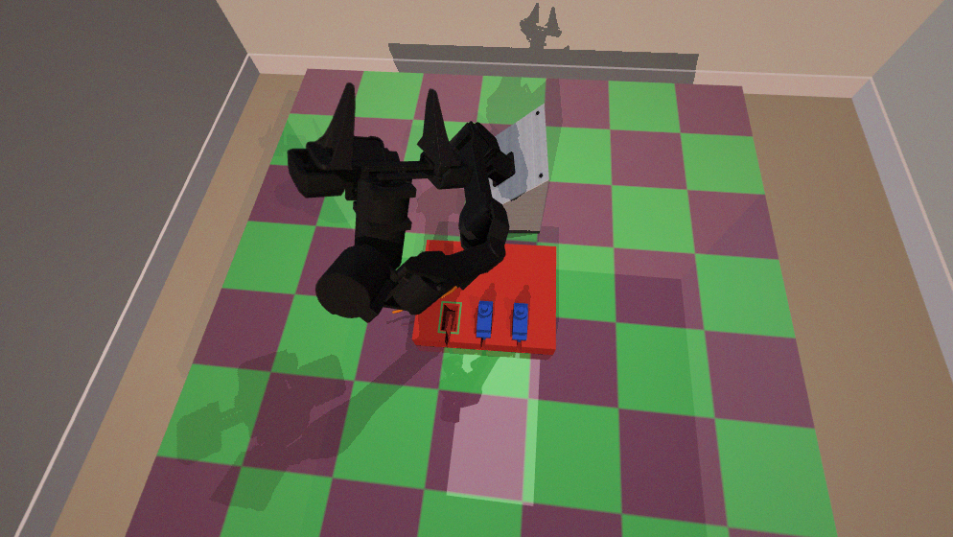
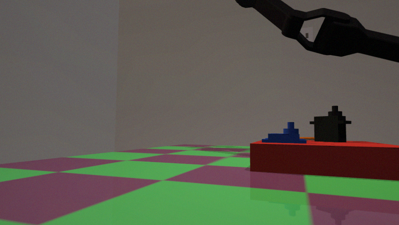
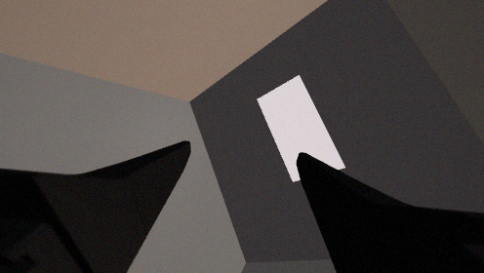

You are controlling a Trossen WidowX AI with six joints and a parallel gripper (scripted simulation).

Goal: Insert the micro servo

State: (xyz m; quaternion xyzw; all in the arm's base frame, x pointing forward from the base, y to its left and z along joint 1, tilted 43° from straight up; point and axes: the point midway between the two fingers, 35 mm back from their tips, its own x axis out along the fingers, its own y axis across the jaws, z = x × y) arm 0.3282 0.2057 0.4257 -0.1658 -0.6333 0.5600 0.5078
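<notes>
The red deck is 60 cm below my gripper tip, 8 cm to the left of it and 7 cm behind it.
</notes>
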